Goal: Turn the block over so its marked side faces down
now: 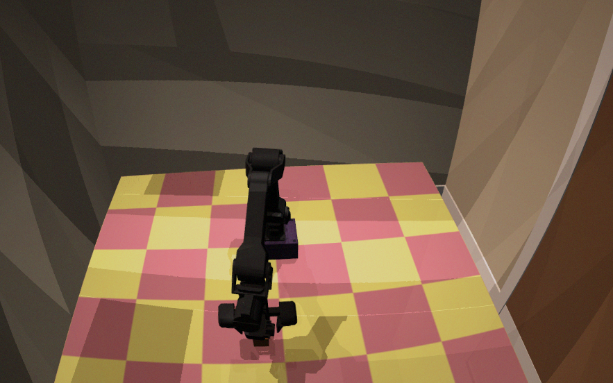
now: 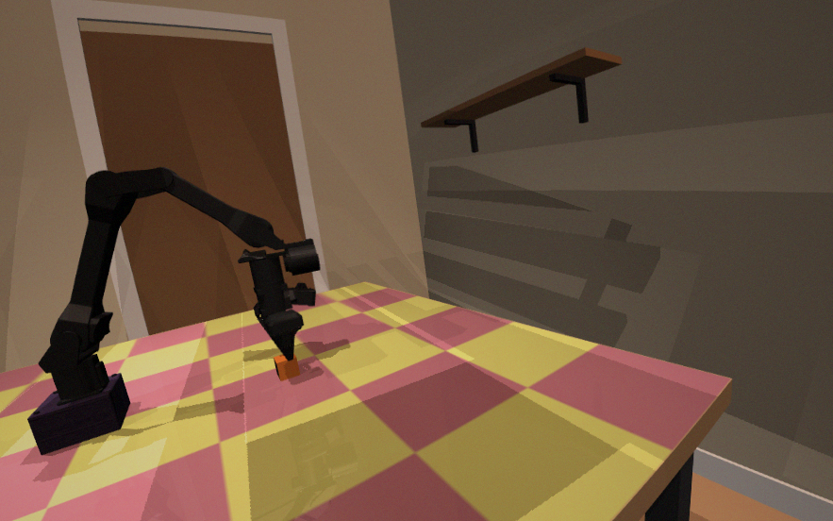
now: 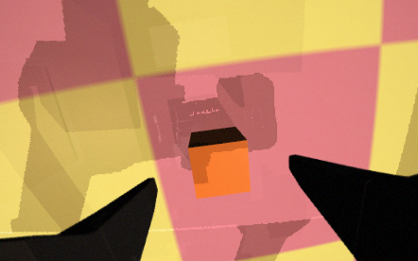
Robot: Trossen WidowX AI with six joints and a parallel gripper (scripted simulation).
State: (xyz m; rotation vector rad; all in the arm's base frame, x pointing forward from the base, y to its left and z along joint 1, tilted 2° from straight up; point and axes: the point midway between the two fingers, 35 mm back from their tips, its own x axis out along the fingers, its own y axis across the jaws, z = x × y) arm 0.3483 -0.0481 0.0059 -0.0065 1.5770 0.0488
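The orange block is 1 cm behind my gripper tip and 3 cm below it.
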